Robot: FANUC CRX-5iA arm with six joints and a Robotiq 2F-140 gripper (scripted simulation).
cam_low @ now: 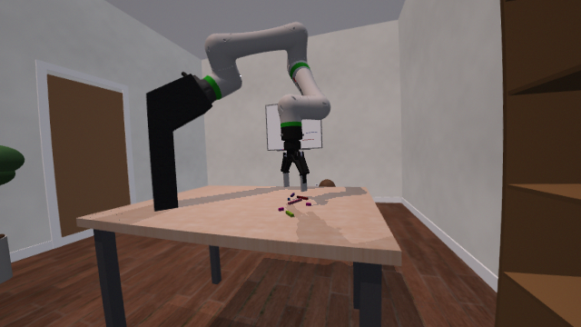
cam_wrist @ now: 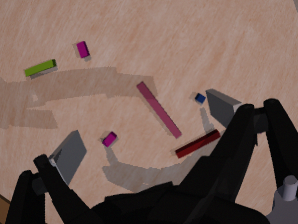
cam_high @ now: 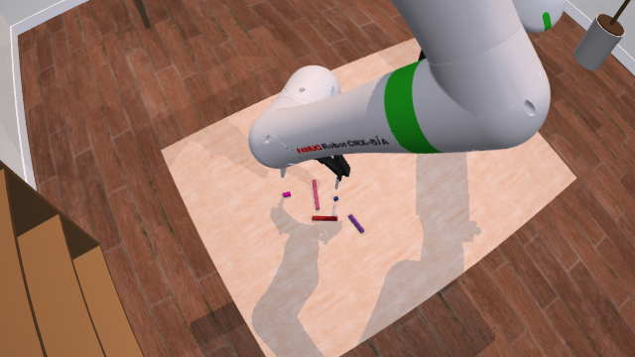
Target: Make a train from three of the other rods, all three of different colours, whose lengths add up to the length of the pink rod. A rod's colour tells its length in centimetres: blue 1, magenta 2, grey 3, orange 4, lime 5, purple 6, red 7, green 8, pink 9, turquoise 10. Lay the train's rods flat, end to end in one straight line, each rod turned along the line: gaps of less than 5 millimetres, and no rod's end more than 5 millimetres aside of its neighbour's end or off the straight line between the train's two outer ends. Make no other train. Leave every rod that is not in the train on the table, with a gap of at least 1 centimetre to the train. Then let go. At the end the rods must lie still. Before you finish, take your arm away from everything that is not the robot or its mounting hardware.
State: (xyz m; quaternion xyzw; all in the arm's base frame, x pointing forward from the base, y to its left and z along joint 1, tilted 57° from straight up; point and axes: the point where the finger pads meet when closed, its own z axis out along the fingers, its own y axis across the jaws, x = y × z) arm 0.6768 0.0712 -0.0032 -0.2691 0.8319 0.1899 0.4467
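Right now my hand is 6 cm past the blue rod, 6 cm to the right of it and 7 cm above it. Also, from my hand: red rod 10 cm to the left, 7 cm below; lime rod 4 cm ahead, 15 cm to the right, 7 cm below; pink rod 1 cm behind, 2 cm to the left, 7 cm below.
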